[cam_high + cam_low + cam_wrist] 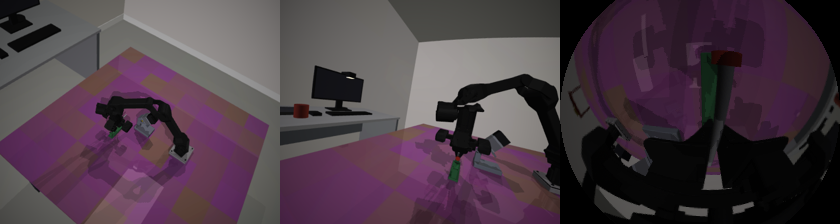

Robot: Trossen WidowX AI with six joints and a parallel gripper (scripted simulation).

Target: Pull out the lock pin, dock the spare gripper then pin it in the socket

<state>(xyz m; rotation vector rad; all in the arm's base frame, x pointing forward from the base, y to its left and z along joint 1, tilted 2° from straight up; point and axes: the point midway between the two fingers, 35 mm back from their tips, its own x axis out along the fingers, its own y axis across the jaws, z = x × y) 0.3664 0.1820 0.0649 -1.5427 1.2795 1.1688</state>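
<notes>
Right now my gripper tip is 1 cm to the right of the green cradle and 2 cm above it. From my gripper tip the other things lie so: spare gripper 11 cm behind, 13 cm to the right, 7 cm above; then grey mount 9 cm behind, 13 cm to the right, 1 cm above.
</notes>
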